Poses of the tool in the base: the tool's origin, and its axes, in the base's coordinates. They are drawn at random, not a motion.
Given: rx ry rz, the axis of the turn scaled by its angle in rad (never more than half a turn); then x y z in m.
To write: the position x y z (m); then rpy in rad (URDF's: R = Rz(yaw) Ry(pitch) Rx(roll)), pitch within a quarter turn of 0, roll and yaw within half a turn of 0. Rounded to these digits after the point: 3 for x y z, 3 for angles.
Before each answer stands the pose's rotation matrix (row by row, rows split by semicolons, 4 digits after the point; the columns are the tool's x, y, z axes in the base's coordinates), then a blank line. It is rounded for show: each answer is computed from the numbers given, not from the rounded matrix.
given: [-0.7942, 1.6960, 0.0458, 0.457, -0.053, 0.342]
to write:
-0.0646 -0.5215 0.8508; -0.4748 0.7659 0.4334; -0.8777 -0.3760 -0.2971

[0.457, -0.053, 0.342, -2.240, 1.071, -1.706]
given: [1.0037, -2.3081, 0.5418, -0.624, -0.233, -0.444]
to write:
-0.5633 -0.7574 -0.3303; -0.5313 0.6382 -0.5572; 0.6328 -0.1384 -0.7618

[-0.624, -0.233, -0.444, -2.962, -0.685, -2.385]
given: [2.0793, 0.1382, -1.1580, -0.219, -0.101, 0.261]
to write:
0.5869 0.4211 -0.6916; -0.2465 -0.7207 -0.6479; -0.7713 0.5507 -0.3192

[-0.219, -0.101, 0.261, 2.096, 0.881, -0.398]
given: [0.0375, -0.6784, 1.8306, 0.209, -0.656, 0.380]
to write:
-0.3721 -0.8792 -0.2977; 0.8608 -0.2069 -0.4649; 0.3471 -0.4293 0.8338

[0.209, -0.656, 0.380, -0.475, -0.355, 1.979]
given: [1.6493, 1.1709, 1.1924, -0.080, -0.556, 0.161]
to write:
0.1382 0.2339 0.9624; 0.9580 -0.2782 -0.0699; 0.2514 0.9316 -0.2625

[-0.080, -0.556, 0.161, 1.845, -0.254, 1.428]
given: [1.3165, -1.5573, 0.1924, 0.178, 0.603, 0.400]
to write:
0.1434 -0.7967 -0.5872; -0.6298 0.3842 -0.6751; 0.7634 0.4666 -0.4467

[0.178, 0.603, 0.400, 2.334, -0.869, -1.347]
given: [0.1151, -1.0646, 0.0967, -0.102, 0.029, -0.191]
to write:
0.4816 -0.1347 -0.8660; 0.0235 0.9897 -0.1409; 0.8761 0.0475 0.4798

[-0.102, 0.029, -0.191, 0.099, -1.068, 0.049]
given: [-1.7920, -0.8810, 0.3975, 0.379, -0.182, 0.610]
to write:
0.6736 0.3772 -0.6356; 0.7262 -0.1774 0.6642; 0.1378 -0.9090 -0.3934

[0.379, -0.182, 0.610, -1.979, -0.138, 0.823]
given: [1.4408, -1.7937, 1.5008, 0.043, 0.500, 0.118]
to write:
-0.3941 -0.8687 0.3000; -0.4486 -0.1031 -0.8878; 0.8022 -0.4844 -0.3491

[0.043, 0.500, 0.118, -2.195, -0.931, -2.292]
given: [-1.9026, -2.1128, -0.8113, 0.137, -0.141, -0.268]
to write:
-0.1619 0.9623 0.2188; 0.8614 0.0296 0.5071; 0.4815 0.2705 -0.8337

[0.137, -0.141, -0.268, 2.828, -0.502, 1.757]
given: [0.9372, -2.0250, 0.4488, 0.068, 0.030, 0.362]
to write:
-0.3688 -0.7540 -0.5436; -0.4537 0.6565 -0.6027; 0.8113 0.0244 -0.5841

[0.068, 0.030, 0.362, 3.100, -0.946, -2.253]
